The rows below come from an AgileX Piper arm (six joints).
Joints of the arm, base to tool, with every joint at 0 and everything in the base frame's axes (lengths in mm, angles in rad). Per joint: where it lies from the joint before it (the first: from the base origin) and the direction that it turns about. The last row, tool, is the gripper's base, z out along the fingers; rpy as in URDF.
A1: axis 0 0 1 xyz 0.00 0.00 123.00
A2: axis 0 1 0 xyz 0.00 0.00 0.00
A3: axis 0 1 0 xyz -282.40 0.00 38.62
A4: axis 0.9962 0 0.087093 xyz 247.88 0.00 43.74
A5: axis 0 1 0 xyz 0.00 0.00 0.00
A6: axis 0.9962 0 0.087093 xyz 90.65 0.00 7.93
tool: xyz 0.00 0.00 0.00 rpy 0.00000 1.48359 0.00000
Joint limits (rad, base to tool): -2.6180..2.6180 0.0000..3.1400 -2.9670..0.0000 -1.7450..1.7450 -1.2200..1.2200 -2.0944..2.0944
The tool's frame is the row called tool.
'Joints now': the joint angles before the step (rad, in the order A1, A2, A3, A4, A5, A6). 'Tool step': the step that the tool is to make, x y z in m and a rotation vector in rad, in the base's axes. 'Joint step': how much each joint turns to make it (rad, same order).
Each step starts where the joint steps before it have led.
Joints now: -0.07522 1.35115 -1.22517 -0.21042 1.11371 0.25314
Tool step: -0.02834 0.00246 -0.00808 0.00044 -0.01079 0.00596
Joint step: -0.00001 -0.10484 0.12236 0.00097 -0.02888 0.00000
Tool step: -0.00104 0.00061 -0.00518 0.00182 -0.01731 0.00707
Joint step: 0.00002 -0.00962 0.03054 0.00220 -0.03872 0.00090
